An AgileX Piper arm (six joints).
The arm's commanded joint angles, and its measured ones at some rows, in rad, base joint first. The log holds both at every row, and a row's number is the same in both.
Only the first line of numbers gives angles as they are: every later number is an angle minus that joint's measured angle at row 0.
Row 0, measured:
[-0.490 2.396 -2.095 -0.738 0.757 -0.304]
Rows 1 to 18, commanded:
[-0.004 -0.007 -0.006 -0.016 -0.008 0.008]
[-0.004 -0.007 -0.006 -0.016 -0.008 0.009]
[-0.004 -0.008 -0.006 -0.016 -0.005 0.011]
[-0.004 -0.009 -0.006 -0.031 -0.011 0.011]
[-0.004 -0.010 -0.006 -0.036 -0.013 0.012]
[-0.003 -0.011 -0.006 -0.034 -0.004 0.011]
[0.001 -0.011 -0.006 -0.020 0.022 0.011]
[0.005 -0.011 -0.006 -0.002 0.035 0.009]
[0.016 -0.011 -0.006 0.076 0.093 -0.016]
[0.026 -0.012 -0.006 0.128 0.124 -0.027]
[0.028 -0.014 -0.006 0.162 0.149 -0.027]
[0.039 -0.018 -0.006 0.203 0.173 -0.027]
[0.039 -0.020 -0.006 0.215 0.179 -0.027]
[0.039 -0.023 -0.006 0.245 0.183 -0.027]
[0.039 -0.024 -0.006 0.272 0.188 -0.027]
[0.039 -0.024 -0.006 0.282 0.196 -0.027]
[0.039 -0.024 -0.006 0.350 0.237 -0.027]
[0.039 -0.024 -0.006 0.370 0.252 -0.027]
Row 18, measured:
[0.039 -0.015 0.000 0.320 0.211 -0.019]
